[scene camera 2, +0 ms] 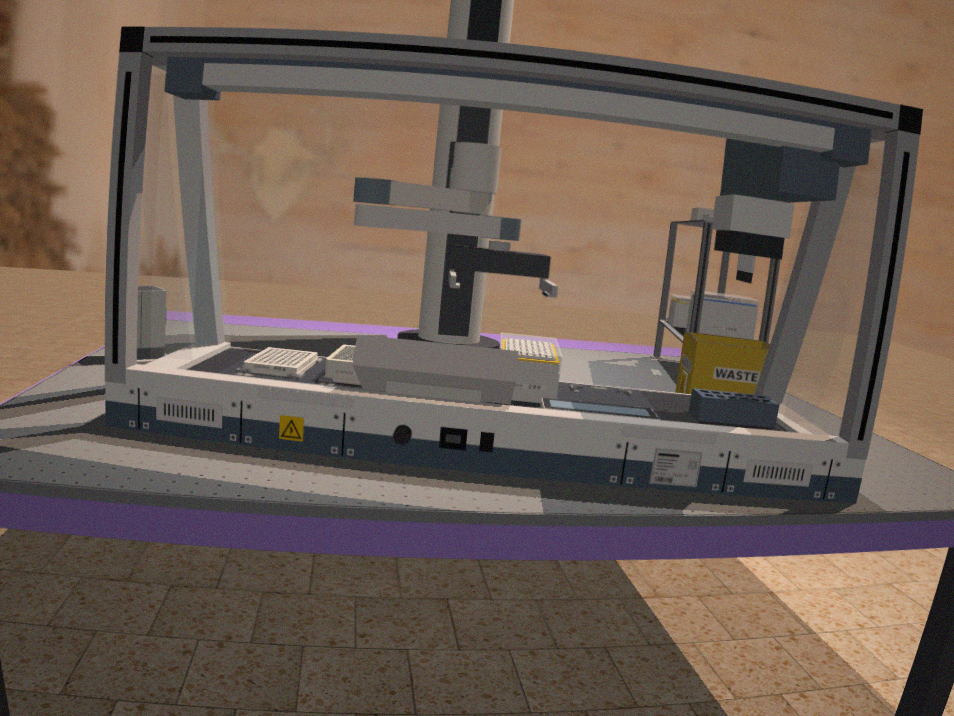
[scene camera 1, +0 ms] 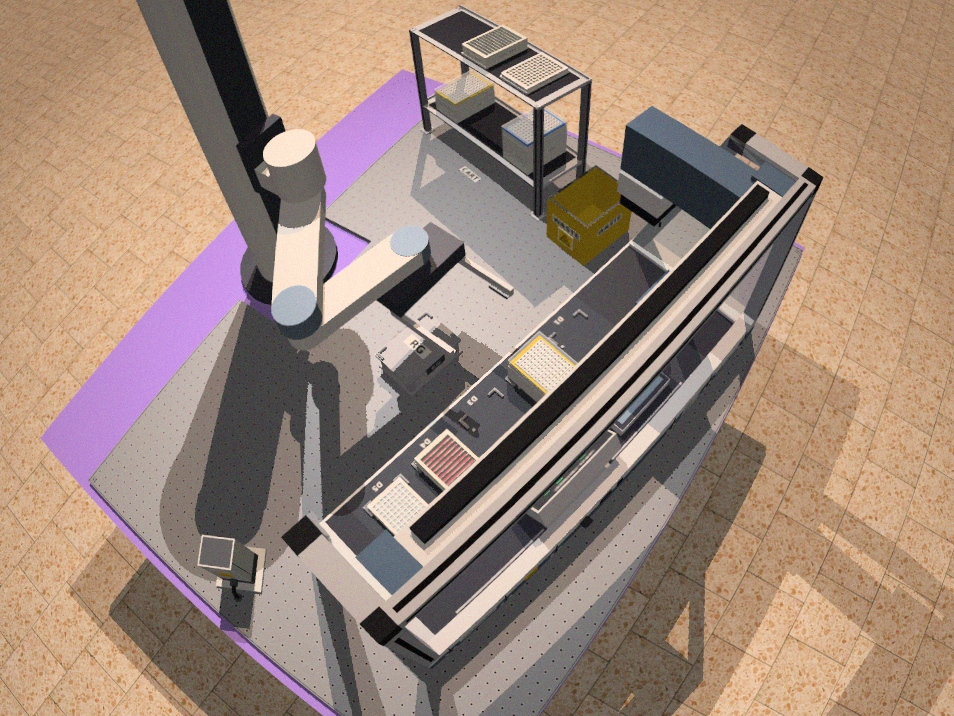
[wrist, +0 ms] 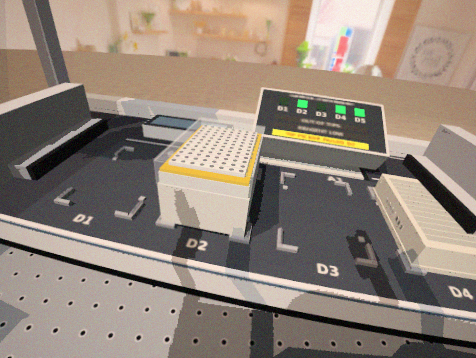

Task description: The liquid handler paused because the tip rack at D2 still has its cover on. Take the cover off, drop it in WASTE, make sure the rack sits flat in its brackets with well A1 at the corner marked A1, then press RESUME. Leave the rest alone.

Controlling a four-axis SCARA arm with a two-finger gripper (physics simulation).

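Places are measured from the arm's base along level axes (x back, y right, z up), in centimetres.
Pixels of known places: gripper, fingertip midpoint: (scene camera 2: 504,286) (scene camera 1: 483,322) (wrist: 256,122).
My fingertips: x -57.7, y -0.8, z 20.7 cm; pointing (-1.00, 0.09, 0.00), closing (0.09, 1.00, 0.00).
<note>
For each thing: its middle in the pictures, then the offset to it from my fingertips. "pt": a spot on its surface instead.
- yellow WASTE bin, body centre: (scene camera 2: 726,377) (scene camera 1: 589,214) dx +1.3, dy -43.4, dz -12.7 cm
- status panel, surface spot: (wrist: 322,122) pt dx -23.7, dy +12.7, dz -7.9 cm
- reddish-troughed plate, body centre: (wrist: 429,219) (scene camera 2: 361,364) (scene camera 1: 455,468) dx -8.4, dy +22.3, dz -12.7 cm
- RG box, body centre: (scene camera 1: 418,352) dx +13.6, dy +4.7, dz -16.7 cm
- enclosure's beam, surface spot: (scene camera 2: 539,65) pt dx -35.2, dy +5.7, dz +28.6 cm
The tip rack (scene camera 1: 545,382) (scene camera 2: 537,385) (wrist: 202,202) is a pale box with a yellow rim, standing at D2 with its lower corners at the brackets. A clear cover (scene camera 2: 530,339) (wrist: 167,150) sits over its top. The A1 mark at D2 is hidden, and I cannot tell which corner well A1 is at. My gripper (scene camera 1: 479,321) (scene camera 2: 500,283) (wrist: 256,122) is open and empty, raised behind the deck with its fingers spread wide on the rack's side. The yellow WASTE bin (scene camera 1: 568,231) (scene camera 2: 724,362) stands beyond the D1 end. I cannot make out a RESUME button.
A status panel (wrist: 322,122) shows D2, D4 and D5 green and a yellow message bar. A reddish-troughed plate (scene camera 1: 446,460) is at D4, a white plate (scene camera 1: 398,504) (scene camera 2: 281,360) at D5. An RG box (scene camera 1: 416,362) is near one finger. The enclosure's beam (scene camera 2: 539,65) spans overhead.
</note>
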